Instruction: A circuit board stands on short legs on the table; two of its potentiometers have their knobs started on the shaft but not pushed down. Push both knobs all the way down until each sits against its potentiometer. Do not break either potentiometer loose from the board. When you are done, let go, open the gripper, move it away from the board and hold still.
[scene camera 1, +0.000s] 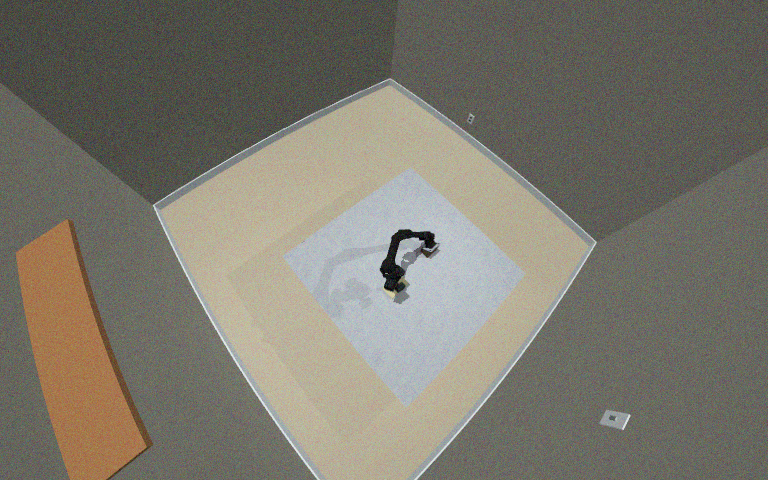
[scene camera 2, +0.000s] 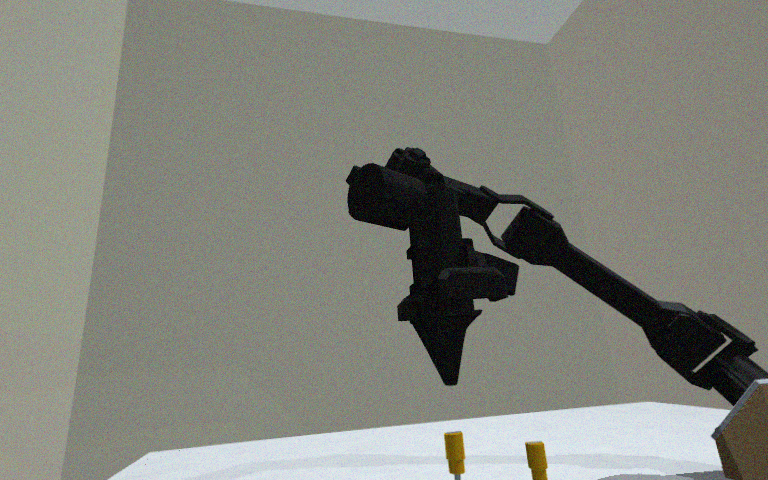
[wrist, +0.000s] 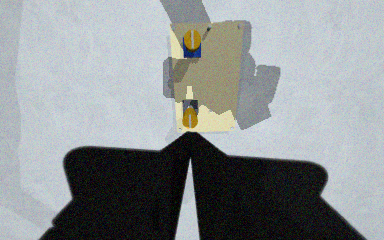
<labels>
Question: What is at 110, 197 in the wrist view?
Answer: My gripper.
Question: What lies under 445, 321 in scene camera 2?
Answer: My gripper.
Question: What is my gripper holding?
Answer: Nothing.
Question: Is my gripper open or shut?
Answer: Shut.
</labels>
